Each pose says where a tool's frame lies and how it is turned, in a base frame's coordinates. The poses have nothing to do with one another.
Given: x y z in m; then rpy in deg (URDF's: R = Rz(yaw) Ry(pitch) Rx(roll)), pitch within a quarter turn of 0, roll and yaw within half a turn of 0.
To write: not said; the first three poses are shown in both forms.
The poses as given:
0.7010 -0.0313 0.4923 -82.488 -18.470 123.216
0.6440 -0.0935 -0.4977 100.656 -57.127 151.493
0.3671 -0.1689 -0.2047 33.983 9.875 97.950
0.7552 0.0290 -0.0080 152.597 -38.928 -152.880
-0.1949 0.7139 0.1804 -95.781 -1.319 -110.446
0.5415 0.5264 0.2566 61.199 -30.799 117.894
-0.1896 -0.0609 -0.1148 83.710 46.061 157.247
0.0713 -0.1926 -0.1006 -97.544 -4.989 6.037
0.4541 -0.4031 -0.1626 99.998 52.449 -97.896
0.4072 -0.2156 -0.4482 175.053 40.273 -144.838
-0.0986 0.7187 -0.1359 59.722 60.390 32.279
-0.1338 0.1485 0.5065 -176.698 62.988 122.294
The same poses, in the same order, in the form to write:
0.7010 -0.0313 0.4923 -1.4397 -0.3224 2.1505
0.6440 -0.0935 -0.4977 1.7568 -0.9971 2.6441
0.3671 -0.1689 -0.2047 0.5931 0.1724 1.7096
0.7552 0.0290 -0.0080 2.6633 -0.6794 -2.6683
-0.1949 0.7139 0.1804 -1.6717 -0.0230 -1.9276
0.5415 0.5264 0.2566 1.0681 -0.5375 2.0576
-0.1896 -0.0609 -0.1148 1.4610 0.8039 2.7445
0.0713 -0.1926 -0.1006 -1.7025 -0.0871 0.1054
0.4541 -0.4031 -0.1626 1.7453 0.9154 -1.7086
0.4072 -0.2156 -0.4482 3.0553 0.7029 -2.5279
-0.0986 0.7187 -0.1359 1.0423 1.0540 0.5634
-0.1338 0.1485 0.5065 -3.0840 1.0993 2.1344

